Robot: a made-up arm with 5 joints.
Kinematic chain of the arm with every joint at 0, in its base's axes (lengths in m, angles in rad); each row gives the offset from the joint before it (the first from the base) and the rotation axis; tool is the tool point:
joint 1: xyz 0 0 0.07 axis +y
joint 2: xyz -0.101 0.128 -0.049 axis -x
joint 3: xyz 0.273 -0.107 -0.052 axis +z
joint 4: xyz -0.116 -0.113 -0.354 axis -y
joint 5: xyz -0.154 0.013 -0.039 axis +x
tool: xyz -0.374 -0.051 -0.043
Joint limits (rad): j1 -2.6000..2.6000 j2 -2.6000..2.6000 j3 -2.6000..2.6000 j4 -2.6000..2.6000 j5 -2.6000..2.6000
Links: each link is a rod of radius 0.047 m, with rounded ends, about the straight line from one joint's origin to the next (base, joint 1, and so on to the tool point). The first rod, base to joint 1, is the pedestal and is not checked.
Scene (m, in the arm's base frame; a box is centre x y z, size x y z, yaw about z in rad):
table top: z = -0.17
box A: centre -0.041 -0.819 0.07 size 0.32 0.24 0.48 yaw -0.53
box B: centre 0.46 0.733 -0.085 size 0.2 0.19 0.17 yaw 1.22
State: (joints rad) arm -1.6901 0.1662 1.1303 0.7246 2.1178
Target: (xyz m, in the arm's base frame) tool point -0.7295 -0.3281 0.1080
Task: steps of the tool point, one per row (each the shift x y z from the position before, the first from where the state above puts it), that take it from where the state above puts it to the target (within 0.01 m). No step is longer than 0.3 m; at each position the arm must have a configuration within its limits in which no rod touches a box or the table.
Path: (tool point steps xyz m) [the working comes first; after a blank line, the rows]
Joints at the target: -1.6531 1.6368 1.3986 0.0832 2.1780
Straight joint move there: touches box A.

1: -0.1029 -0.1017 0.1292
2: -0.1127 -0.0598 0.1317
3: -0.1096 -0.0176 0.1271
4: -0.0938 0.0200 0.1151
5: -0.0676 0.0485 0.0963
6: -0.2360 -0.0985 -0.1154
7: -0.2470 -0.0088 -0.1340
8: -0.2254 0.0806 -0.1410
9: -0.1744 0.1545 -0.1377
10: -0.1024 0.2009 -0.1265

